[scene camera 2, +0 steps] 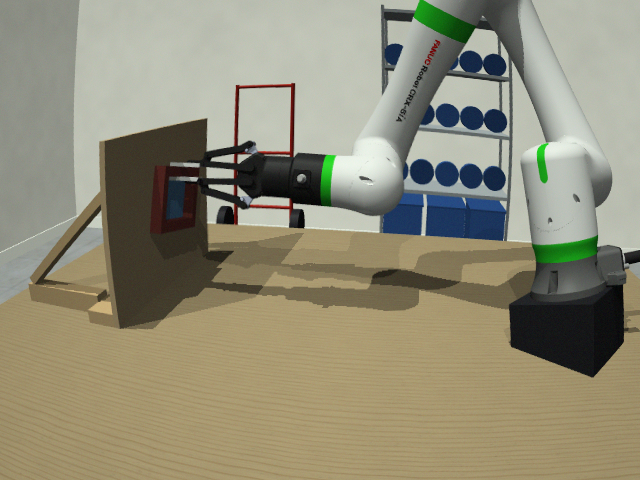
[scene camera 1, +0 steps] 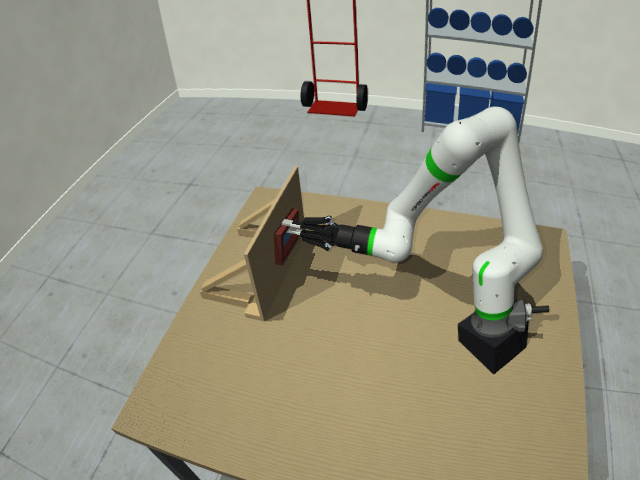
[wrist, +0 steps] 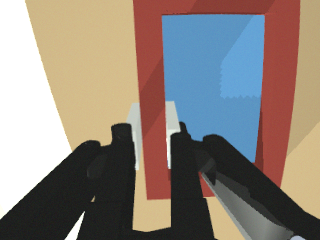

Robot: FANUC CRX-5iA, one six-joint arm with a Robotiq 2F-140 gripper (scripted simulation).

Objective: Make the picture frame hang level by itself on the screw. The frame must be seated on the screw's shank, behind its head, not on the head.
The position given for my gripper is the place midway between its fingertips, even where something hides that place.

In view: my gripper (scene camera 2: 172,171), a picture frame (scene camera 2: 182,198) and a wooden board (scene camera 2: 140,265).
The picture frame shows as well in scene camera 1 (scene camera 1: 283,242) and in the wrist view (wrist: 232,75). My gripper also shows in scene camera 1 (scene camera 1: 283,225) and in the wrist view (wrist: 153,117). The wooden board also shows in scene camera 1 (scene camera 1: 266,277) and in the wrist view (wrist: 90,63).
